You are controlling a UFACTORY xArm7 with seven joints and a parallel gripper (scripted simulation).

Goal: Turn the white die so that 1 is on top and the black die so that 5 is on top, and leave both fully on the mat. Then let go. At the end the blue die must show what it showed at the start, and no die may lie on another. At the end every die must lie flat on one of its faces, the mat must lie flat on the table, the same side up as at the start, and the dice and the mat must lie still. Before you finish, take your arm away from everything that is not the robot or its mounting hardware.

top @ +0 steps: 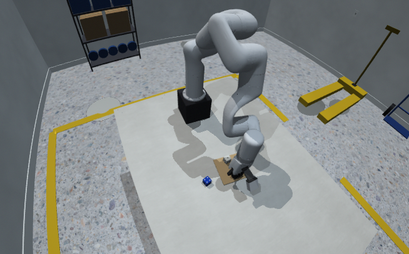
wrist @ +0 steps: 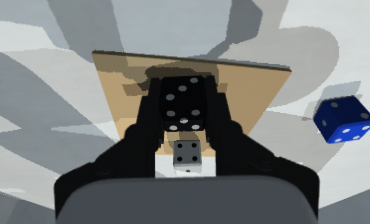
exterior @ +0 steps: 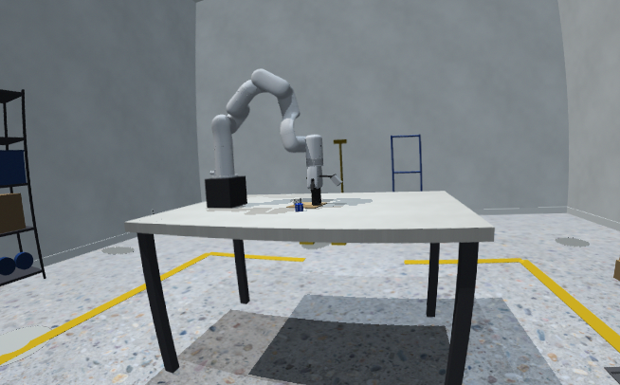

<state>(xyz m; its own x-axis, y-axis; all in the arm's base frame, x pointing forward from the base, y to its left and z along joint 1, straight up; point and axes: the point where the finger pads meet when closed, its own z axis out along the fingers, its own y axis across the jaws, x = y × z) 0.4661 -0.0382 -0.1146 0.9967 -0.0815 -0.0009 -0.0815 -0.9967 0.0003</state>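
The black die lies 1 cm below my hand. The rest, counted from my hand: blue die (14 cm to the right, 5 cm behind, 1 cm below); white die (9 cm behind, 1 cm to the left, 1 cm below); tan mat (4 cm behind, 2 cm below).
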